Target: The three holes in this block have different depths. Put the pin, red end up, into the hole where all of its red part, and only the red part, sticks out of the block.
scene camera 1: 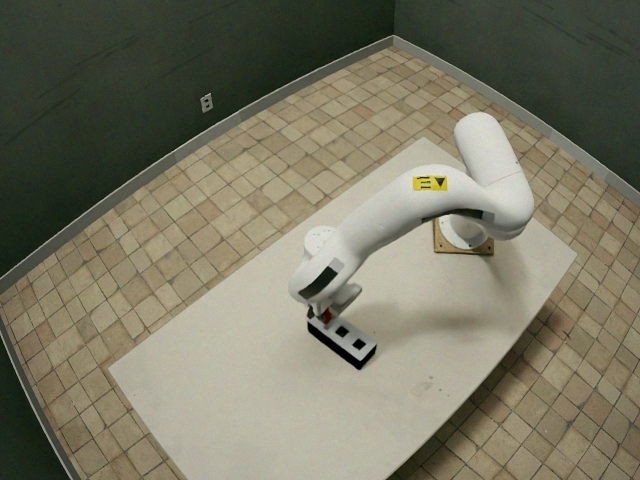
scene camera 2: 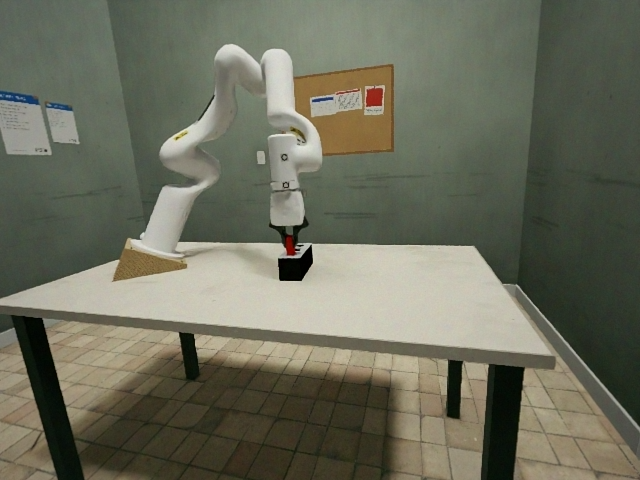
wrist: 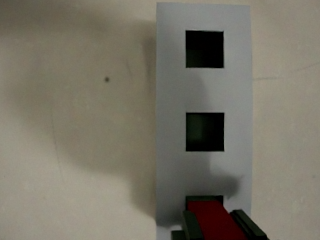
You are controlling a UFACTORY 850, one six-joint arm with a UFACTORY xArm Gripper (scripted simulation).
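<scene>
Scene camera 1 gives me a black block, and scene camera 2 gives me the block too. The block is also there in the wrist view (204, 88). On the black block, what I see at (scene camera 1: 347, 344) is the same spot as (scene camera 2: 303, 247).
</scene>
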